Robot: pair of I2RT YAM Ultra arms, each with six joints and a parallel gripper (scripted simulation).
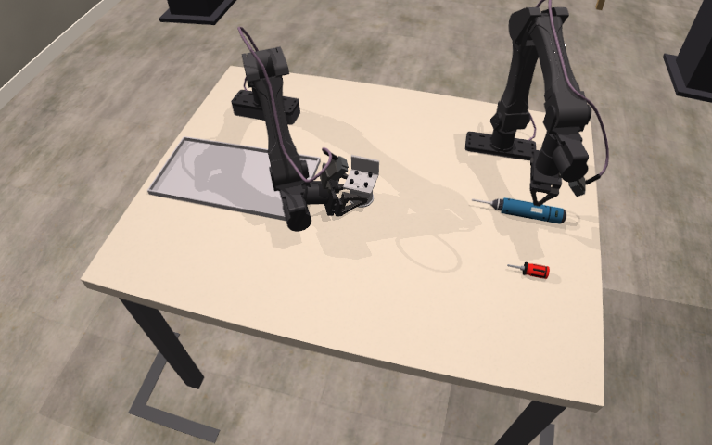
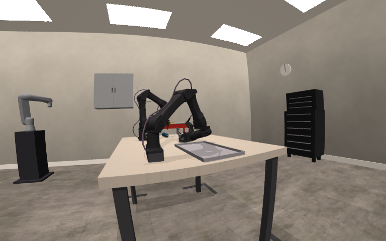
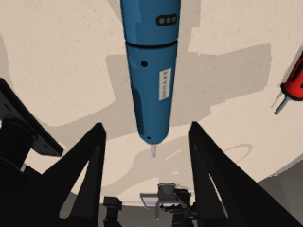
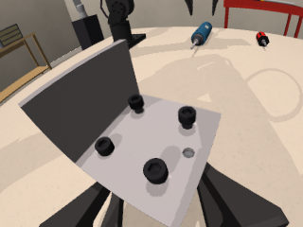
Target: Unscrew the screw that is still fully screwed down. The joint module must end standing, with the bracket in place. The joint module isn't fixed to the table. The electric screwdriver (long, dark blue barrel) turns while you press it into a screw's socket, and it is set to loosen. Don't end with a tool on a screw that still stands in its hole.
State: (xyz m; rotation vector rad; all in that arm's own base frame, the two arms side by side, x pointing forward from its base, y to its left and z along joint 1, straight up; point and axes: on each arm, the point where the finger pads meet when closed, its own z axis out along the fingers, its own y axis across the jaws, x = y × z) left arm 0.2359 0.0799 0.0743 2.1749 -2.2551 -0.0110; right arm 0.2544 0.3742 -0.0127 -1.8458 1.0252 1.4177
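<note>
The grey L-shaped bracket is 5 cm above my right hand. Round my right hand: shallow grey tray (35 cm to the right, 2 cm below); small red-handled screwdriver (43 cm to the left, 14 cm ahead, 1 cm below).
</note>
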